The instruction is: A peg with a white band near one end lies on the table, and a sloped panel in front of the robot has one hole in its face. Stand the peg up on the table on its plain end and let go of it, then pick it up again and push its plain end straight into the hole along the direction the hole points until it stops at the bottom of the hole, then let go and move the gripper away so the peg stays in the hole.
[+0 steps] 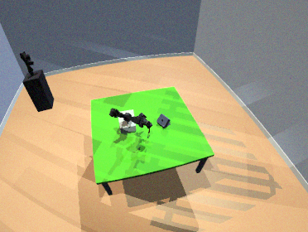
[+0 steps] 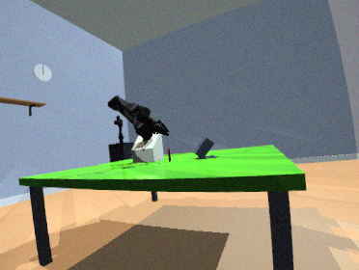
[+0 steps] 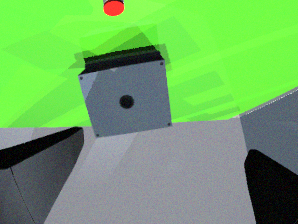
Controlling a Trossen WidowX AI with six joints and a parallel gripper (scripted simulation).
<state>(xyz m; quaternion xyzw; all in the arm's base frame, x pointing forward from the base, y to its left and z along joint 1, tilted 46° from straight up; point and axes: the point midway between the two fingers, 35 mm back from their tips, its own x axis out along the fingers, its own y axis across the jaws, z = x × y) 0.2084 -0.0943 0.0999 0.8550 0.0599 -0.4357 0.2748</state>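
My gripper tip is 110 mm above the red peg and 20 mm to the left of it. The rest, counted from my gripper tip: sloped panel: 200 mm ahead, 110 mm below, 40 mm to the left.
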